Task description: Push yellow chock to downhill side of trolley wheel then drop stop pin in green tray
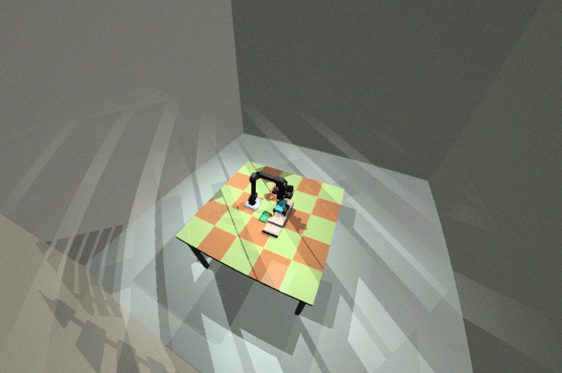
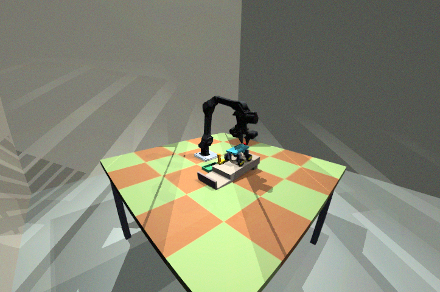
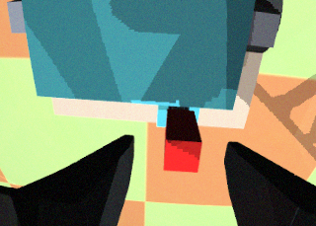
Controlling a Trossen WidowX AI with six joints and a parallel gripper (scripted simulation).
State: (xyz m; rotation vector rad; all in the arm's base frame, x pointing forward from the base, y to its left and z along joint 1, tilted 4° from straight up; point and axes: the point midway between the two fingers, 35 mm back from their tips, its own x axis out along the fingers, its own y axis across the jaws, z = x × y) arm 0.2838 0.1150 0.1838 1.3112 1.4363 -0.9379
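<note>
Right now the stop pin is 10 mm to the left of my gripper tip and 30 mm below it. From my gripper tip the other things lie so: ramp 30 mm ahead, 90 mm to the right, 110 mm below; yellow chock 20 mm behind, 170 mm to the right, 80 mm below; trolley 30 mm ahead, 80 mm to the right, 50 mm below.
</note>
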